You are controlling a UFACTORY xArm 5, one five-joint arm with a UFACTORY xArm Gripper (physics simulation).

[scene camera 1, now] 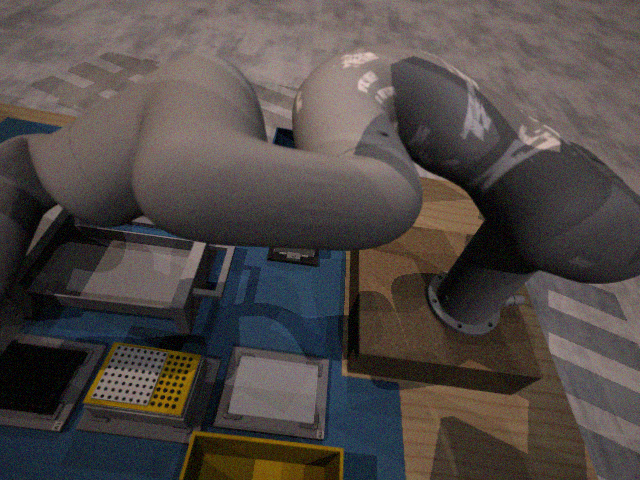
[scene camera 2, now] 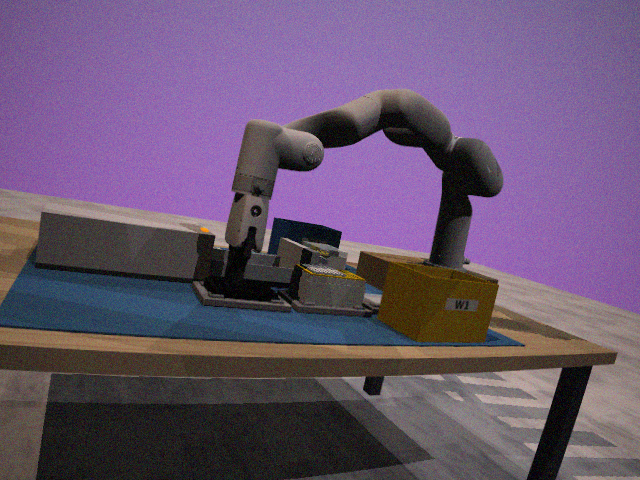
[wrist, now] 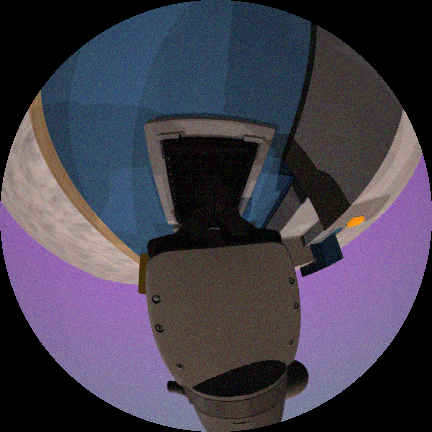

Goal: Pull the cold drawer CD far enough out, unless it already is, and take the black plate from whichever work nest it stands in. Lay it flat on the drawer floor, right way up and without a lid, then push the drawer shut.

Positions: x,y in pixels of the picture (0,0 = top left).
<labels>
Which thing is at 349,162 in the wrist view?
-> A cold drawer CD.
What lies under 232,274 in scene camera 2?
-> The gripper.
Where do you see a black plate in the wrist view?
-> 186,158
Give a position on a cold drawer CD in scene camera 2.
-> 76,238
</labels>
